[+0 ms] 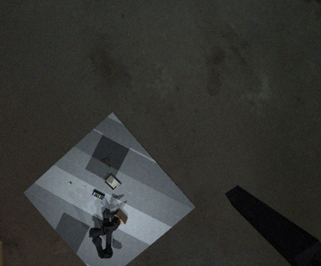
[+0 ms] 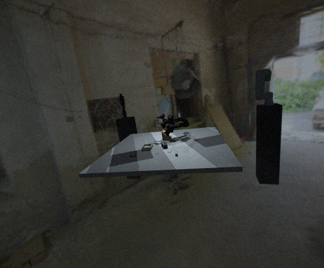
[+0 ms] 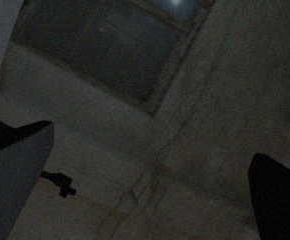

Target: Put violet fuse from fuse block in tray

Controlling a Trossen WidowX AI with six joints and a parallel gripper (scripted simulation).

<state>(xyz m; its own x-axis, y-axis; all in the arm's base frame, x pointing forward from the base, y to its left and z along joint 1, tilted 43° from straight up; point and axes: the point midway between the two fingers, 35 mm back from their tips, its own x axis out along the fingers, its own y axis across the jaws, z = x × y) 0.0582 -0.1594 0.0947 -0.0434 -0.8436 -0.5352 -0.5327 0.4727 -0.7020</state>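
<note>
The violet fuse lies 29 cm ahead of my gripper tip, 16 cm to the left of it and 23 cm below it. Round my gripper tip: yellow fuse 25 cm ahead, 14 cm to the left, 23 cm below; then blue fuse 23 cm ahead, 13 cm to the left, 23 cm below; then green fuse 27 cm ahead, 15 cm to the left, 23 cm below.
</note>
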